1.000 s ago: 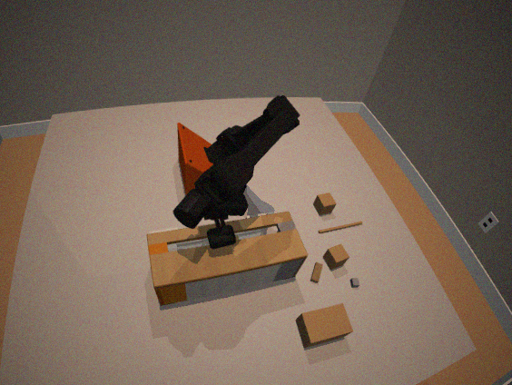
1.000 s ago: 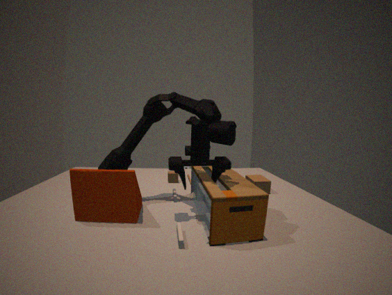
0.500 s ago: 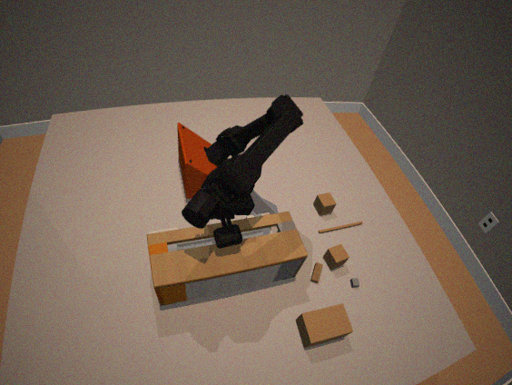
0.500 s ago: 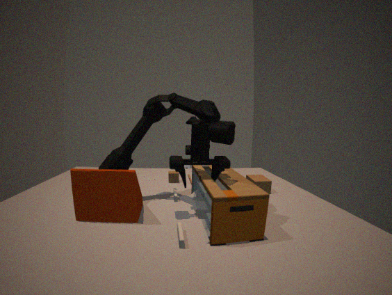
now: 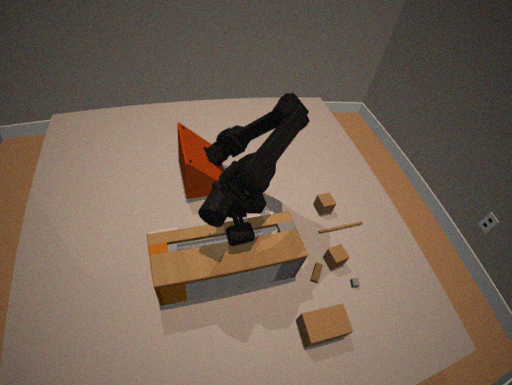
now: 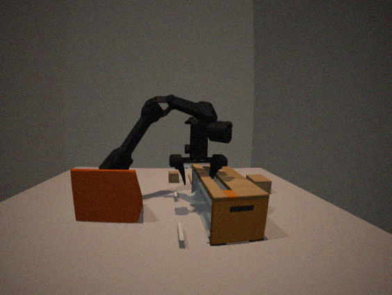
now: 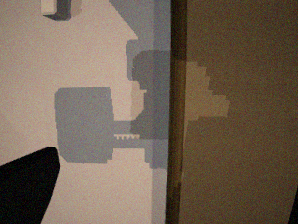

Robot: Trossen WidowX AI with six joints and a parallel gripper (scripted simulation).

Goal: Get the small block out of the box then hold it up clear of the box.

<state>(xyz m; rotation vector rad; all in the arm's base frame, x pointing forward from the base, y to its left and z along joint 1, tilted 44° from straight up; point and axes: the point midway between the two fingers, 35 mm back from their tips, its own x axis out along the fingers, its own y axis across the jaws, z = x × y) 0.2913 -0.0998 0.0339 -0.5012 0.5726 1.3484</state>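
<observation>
My gripper tip is 50 mm short of the tan cube and 20 mm to the right of it. Round my gripper tip: thin stick (70 mm ahead, 370 mm to the left, 90 mm below); then grey cube (250 mm ahead, 300 mm to the left, 80 mm below); then tan block (330 mm ahead, 130 mm to the left, 60 mm below).
</observation>
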